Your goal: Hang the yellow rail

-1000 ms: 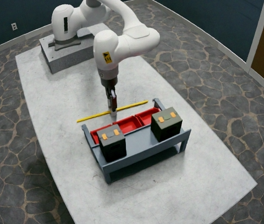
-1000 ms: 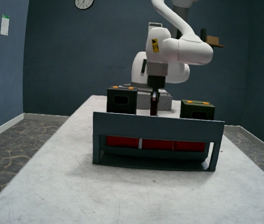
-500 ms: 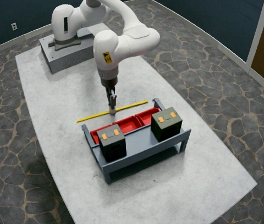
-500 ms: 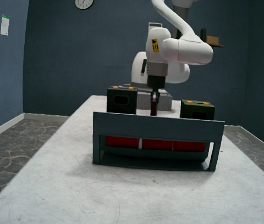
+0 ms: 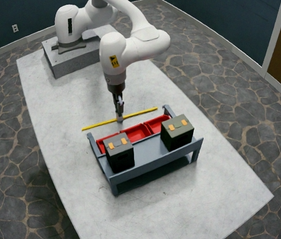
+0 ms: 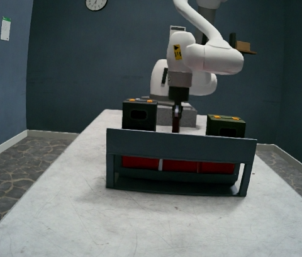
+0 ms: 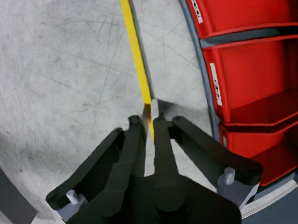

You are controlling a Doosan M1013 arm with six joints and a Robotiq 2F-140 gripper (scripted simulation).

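Right now my hand is 3 cm above the yellow rail. Also, from my hand: rack back panel: 35 cm ahead, 10 cm above, 4 cm to the left.
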